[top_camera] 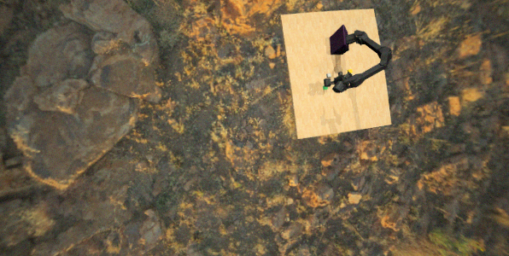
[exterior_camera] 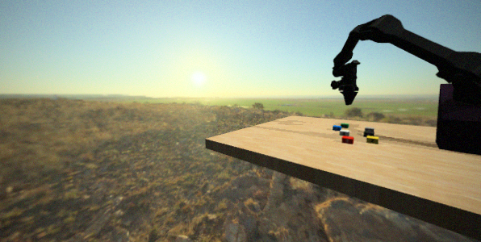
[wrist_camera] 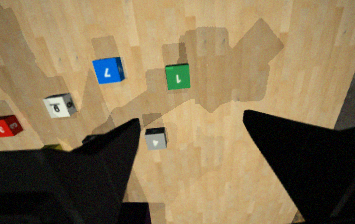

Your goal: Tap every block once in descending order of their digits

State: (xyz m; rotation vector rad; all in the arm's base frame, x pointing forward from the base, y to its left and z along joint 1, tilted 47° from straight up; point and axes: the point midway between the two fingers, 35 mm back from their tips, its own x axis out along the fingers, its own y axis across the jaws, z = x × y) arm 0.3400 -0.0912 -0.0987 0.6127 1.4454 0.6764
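Now: gripper tip 3 cm past the white block, 19 cm to the right of it and 11 cm above it. Also, from my gripper tip: blue block: 2 cm ahead, 10 cm to the left, 11 cm below; then green block: 1 cm ahead, 1 cm to the left, 11 cm below; then grey block: 9 cm behind, 5 cm to the left, 11 cm below.
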